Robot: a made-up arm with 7 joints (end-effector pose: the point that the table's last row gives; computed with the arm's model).
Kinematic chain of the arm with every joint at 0, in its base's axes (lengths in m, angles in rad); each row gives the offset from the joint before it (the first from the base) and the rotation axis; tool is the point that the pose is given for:
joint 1: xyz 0 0 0.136 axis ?
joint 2: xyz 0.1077 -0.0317 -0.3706 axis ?
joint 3: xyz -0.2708 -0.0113 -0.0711 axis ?
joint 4: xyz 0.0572 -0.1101 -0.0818 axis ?
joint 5: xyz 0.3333 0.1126 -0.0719 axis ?
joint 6: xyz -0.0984 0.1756 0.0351 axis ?
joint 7: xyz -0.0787 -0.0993 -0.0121 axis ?
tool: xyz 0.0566 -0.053 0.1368
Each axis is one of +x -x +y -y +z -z.
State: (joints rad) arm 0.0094 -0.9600 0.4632 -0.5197 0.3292 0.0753 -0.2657
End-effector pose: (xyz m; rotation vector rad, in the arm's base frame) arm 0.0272 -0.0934 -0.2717 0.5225 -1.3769 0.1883
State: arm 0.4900 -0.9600 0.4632 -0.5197 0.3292 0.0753 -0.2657
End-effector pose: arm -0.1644 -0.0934 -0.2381 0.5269 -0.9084 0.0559
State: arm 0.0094 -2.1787 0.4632 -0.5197 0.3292 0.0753 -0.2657
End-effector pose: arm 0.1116 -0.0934 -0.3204 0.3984 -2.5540 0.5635
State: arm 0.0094 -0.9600 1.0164 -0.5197 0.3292 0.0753 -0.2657
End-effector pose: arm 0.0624 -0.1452 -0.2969 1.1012 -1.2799 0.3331
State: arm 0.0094 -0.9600 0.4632 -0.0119 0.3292 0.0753 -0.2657
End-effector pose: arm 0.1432 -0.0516 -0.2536 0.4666 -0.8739 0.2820
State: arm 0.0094 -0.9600 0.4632 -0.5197 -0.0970 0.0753 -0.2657
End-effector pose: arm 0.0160 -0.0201 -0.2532 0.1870 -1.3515 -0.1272
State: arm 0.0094 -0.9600 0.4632 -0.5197 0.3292 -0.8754 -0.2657
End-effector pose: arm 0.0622 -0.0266 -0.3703 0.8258 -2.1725 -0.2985
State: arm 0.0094 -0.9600 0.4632 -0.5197 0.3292 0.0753 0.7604
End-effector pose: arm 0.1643 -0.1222 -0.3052 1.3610 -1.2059 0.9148
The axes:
joint 1: +y
joint 2: +y
joint 3: +x
joint 4: +y
joint 5: +x
joint 6: +y
joint 7: +x

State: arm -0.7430 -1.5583 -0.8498 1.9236 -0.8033 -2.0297 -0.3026
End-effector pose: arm 0.7298 -0.1419 -0.2399 -1.2156 -1.9278 -0.4886
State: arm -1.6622 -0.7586 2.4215 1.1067 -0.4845 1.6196 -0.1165
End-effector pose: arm 0.2345 0.1940 -0.0019 -2.0048 -0.3867 0.9927
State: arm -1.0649 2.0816 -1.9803 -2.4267 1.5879 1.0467 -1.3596
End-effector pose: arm 0.1144 0.0008 0.4878 0.2059 0.8136 -2.9300
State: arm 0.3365 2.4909 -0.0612 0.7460 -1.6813 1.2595 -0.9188
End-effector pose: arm -0.0730 0.0033 0.3185 0.1515 -0.1633 -1.8755
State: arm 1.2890 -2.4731 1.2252 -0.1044 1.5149 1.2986 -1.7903
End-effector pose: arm -0.2486 -0.1470 -0.0938 0.0927 -1.9252 1.4109
